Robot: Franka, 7 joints.
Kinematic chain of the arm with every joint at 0, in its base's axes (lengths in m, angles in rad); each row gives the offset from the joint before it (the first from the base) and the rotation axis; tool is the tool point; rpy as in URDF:
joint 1: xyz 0 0 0.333 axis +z
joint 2: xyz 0 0 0 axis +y
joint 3: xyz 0 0 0.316 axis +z
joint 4: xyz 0.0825 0 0 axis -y
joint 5: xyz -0.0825 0 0.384 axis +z
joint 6: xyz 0 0 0 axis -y
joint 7: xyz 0.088 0 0 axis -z
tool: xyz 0 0 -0.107 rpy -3.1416 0 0
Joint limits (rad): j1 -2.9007..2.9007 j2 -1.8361..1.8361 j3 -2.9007..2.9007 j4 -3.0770..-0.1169 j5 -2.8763..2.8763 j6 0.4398..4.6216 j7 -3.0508..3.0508
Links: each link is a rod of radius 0.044 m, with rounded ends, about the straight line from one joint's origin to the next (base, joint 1, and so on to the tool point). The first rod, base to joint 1, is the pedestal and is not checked.
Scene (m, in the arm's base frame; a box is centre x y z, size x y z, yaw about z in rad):
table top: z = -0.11
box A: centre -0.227 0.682 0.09 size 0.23 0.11 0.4 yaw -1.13
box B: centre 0.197 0.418 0 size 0.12 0.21 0.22 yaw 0.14
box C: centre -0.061 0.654 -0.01 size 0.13 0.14 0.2 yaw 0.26
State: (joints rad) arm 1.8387 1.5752 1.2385 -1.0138 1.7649 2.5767 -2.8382
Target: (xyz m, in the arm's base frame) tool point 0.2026 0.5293 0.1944
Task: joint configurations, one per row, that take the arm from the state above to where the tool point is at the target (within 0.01 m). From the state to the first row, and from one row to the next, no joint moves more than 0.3 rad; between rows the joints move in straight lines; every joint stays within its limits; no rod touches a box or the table.
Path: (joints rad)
1: 1.7609 1.3389 1.2049 -1.0890 1.7965 2.6129 -2.8062
2: 1.6830 1.1025 1.1712 -1.1642 1.8281 2.6492 -2.7742
3: 1.5167 0.8579 0.9982 -1.2934 1.8640 2.8337 -2.8062
4: 1.3503 0.6133 0.8252 -1.4226 1.9000 3.0183 -2.8382
5: 1.1205 0.6102 0.6628 -1.6686 1.9443 3.1690 -2.8382
6: 0.8907 0.6071 0.5005 -1.9147 1.9886 3.3197 -2.8382

